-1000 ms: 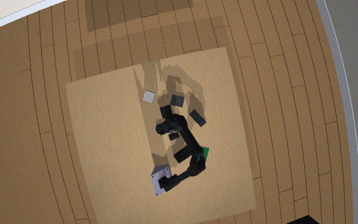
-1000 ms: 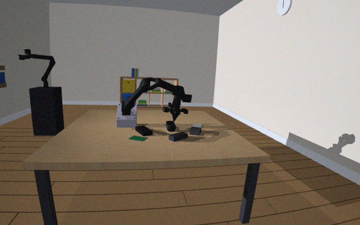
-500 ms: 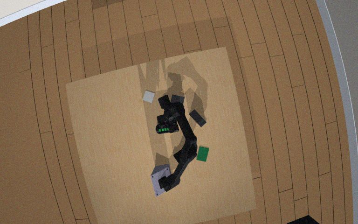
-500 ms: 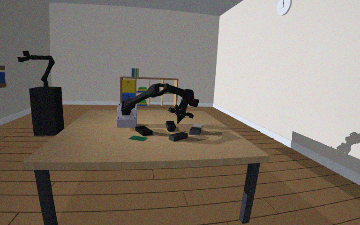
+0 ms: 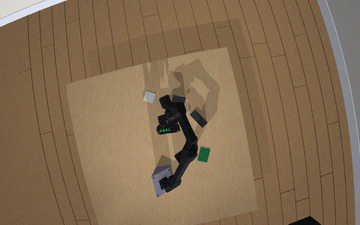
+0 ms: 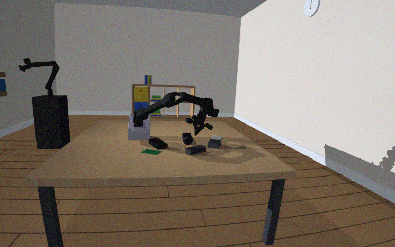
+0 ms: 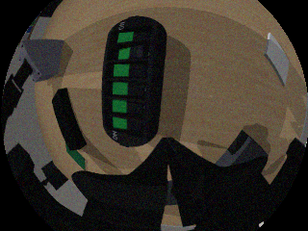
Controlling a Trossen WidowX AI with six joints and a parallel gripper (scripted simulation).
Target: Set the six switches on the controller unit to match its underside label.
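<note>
Right now my gripper tip is 12 cm short of the dark grey square block, 6 cm to the left of it and 4 cm above it. From my gripper tip the other things lie so: dark grey oblong block 17 cm to the right, 4 cm below, 3 cm behind; white block 20 cm ahead, 13 cm to the left, 5 cm below; black block 26 cm behind, 5 cm below, 2 cm to the right.
</note>
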